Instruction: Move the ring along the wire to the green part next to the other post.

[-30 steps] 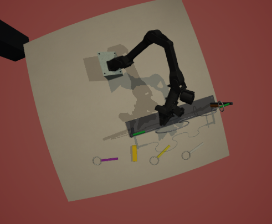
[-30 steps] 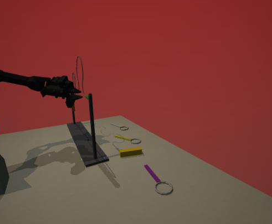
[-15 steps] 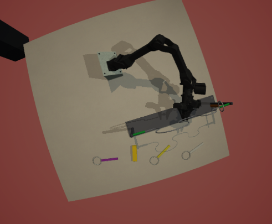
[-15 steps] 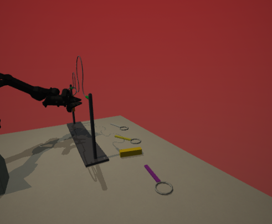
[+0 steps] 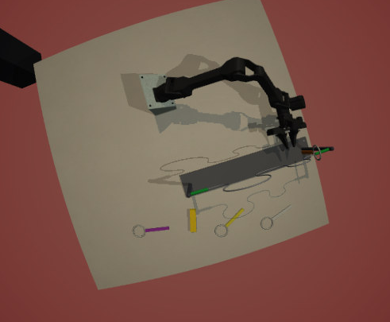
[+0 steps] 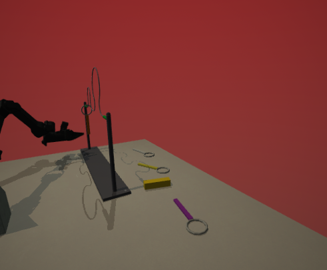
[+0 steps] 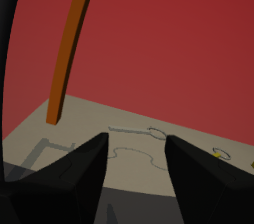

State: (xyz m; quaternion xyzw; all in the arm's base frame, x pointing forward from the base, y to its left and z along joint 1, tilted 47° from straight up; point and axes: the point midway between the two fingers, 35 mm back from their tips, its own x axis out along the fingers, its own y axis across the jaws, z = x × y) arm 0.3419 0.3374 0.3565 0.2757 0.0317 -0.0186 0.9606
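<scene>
Now: gripper tip 90 mm below the orange-handled ring, 60 mm to the right of it and 40 mm short of it. The rest, counted from my gripper tip: yellow-handled ring: 350 mm to the right, 290 mm ahead, 140 mm below; then grey-handled ring: 330 mm ahead, 140 mm below, 120 mm to the right; then yellow block: 510 mm to the right, 210 mm ahead, 130 mm below.
</scene>
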